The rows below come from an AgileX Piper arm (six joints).
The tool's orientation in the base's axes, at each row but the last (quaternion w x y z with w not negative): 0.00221 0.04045 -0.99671 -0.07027; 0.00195 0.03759 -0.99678 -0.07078; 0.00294 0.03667 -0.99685 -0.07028; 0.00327 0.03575 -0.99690 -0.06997; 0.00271 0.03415 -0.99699 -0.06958; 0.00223 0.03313 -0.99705 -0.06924; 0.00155 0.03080 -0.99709 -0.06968; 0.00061 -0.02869 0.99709 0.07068; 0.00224 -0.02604 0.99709 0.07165; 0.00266 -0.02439 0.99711 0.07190
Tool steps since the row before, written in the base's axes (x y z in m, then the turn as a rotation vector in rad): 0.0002 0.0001 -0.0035 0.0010 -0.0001 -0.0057; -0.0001 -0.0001 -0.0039 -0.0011 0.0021 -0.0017; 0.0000 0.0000 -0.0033 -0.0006 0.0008 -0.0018; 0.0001 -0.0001 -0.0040 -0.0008 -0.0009 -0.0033; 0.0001 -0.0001 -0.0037 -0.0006 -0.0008 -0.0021; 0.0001 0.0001 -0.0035 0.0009 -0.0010 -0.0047; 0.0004 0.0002 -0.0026 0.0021 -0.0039 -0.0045; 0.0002 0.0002 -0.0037 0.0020 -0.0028 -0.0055; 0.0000 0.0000 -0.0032 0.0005 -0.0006 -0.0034; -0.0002 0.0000 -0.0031 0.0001 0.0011 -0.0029
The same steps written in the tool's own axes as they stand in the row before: -0.0002 -0.0004 0.0035 -0.0010 -0.0010 0.0056; 0.0001 -0.0006 0.0038 0.0009 0.0019 0.0020; 0.0000 -0.0005 0.0033 0.0005 0.0006 0.0019; -0.0001 -0.0007 0.0039 0.0009 -0.0013 0.0032; -0.0001 -0.0006 0.0036 0.0007 -0.0010 0.0020; -0.0001 -0.0004 0.0035 -0.0008 -0.0017 0.0045; -0.0004 -0.0002 0.0026 -0.0019 -0.0046 0.0039; -0.0002 -0.0003 0.0037 -0.0018 -0.0037 0.0050; 0.0000 -0.0005 0.0032 -0.0004 -0.0011 0.0033; 0.0002 -0.0004 0.0031 -0.0001 0.0007 0.0030
